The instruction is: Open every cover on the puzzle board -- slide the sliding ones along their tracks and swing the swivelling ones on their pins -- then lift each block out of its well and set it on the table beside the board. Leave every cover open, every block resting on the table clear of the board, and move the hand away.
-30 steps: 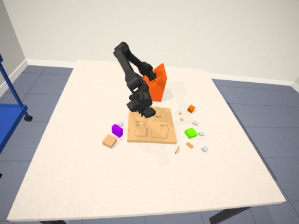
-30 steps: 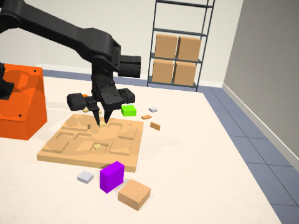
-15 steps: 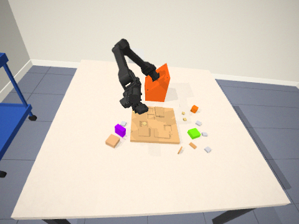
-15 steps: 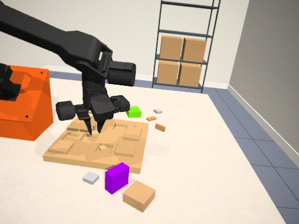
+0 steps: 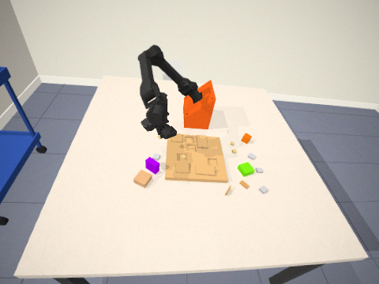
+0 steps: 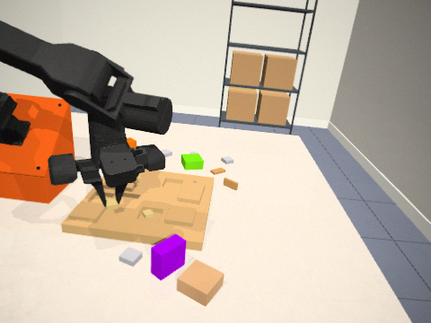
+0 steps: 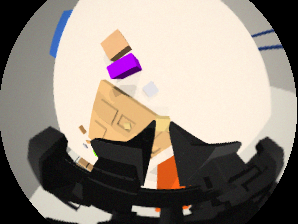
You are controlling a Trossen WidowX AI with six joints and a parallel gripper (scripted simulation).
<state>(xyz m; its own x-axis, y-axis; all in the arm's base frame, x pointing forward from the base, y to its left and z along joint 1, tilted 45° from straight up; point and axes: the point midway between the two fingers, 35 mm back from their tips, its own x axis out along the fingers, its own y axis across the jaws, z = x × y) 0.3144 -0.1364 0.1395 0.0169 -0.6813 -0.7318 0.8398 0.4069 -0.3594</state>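
The tan puzzle board is 20 mm ahead of my gripper tip, 160 mm to the left of it and 90 mm below it. Round my gripper tip: green block: 90 mm ahead, 440 mm to the left, 100 mm below; grey piece: 40 mm ahead, 20 mm to the right, 100 mm below; purple block: 120 mm ahead, 30 mm to the right, 80 mm below.
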